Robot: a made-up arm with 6 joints.
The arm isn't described. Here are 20 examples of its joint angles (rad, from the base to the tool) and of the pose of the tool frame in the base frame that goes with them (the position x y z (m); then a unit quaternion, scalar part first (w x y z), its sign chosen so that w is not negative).
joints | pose
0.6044 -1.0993 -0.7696 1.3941 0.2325 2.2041 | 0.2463 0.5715 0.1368 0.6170 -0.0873 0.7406 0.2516
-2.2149 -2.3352 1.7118 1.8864 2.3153 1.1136 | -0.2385 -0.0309 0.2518 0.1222 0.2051 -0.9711 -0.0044
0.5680 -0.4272 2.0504 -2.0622 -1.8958 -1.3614 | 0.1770 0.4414 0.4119 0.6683 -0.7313 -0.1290 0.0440
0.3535 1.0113 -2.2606 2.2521 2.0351 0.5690 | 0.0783 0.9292 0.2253 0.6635 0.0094 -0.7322 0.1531
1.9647 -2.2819 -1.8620 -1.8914 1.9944 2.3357 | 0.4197 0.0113 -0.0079 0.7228 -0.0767 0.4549 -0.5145
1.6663 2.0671 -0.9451 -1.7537 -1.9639 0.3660 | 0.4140 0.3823 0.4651 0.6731 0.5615 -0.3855 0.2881
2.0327 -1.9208 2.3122 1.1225 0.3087 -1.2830 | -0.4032 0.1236 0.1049 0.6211 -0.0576 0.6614 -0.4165
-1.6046 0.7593 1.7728 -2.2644 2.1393 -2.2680 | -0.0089 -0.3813 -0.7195 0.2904 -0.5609 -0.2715 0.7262
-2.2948 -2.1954 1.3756 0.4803 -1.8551 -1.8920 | 0.0790 -0.2159 0.2553 0.5907 -0.4529 -0.6023 0.2884
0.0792 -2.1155 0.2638 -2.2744 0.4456 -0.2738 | -0.0563 0.2611 0.7693 0.4449 0.0482 -0.8763 -0.1785
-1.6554 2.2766 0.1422 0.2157 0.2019 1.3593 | 0.0306 0.2700 -0.2675 0.6304 -0.5613 -0.2785 0.4582
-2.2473 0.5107 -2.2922 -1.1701 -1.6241 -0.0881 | -0.0136 -0.1415 0.3166 0.0419 -0.8488 0.0627 -0.5233
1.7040 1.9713 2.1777 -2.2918 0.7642 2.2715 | 0.1069 0.5609 0.5843 0.7656 -0.1464 0.5414 0.3151
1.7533 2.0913 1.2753 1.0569 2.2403 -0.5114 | 0.3832 -0.0871 0.1718 0.5488 -0.8270 -0.1163 0.0378
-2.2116 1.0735 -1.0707 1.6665 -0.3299 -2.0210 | -0.1944 -0.7105 -0.1597 0.4126 -0.4189 -0.3184 -0.7436
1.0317 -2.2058 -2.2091 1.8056 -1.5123 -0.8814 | -0.0779 0.0574 0.5415 0.5940 -0.4488 0.3920 -0.5405
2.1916 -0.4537 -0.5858 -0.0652 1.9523 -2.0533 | 0.5518 -0.0443 0.4304 0.8219 -0.1874 -0.1809 -0.5066
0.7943 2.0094 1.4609 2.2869 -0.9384 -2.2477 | 0.2911 0.5812 -0.0550 0.7978 0.4509 -0.0775 0.3926
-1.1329 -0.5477 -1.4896 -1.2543 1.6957 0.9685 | -0.0253 -0.0088 0.3890 0.1491 0.5253 0.4712 0.6927
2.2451 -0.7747 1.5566 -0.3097 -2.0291 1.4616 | 0.0484 -0.1786 0.9608 0.0687 0.6326 -0.6867 0.3514
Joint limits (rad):
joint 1: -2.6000..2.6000
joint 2: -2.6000..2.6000
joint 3: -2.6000..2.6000
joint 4: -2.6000..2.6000
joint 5: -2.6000..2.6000
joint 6: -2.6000..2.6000
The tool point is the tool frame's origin. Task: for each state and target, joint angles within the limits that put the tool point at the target. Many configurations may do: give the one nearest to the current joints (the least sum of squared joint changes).
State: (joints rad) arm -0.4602 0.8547 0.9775 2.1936 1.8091 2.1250
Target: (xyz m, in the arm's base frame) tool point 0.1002 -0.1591 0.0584
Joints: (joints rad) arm -0.0766 0.7318 1.5085 1.8044 1.5586 2.0151
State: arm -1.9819 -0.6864 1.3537 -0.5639 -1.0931 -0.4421
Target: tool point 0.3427 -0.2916 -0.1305
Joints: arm -2.1897 -0.5973 1.6085 -0.3178 -1.7287 -0.7700
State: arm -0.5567 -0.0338 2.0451 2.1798 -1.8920 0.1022
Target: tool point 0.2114 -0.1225 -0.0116
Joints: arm -0.7609 -0.0487 2.0621 1.9045 -1.7068 0.3637
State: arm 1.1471 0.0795 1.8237 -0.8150 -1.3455 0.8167
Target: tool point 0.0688 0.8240 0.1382
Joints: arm 0.2626 0.0989 1.4865 -0.5786 -1.5034 0.9928
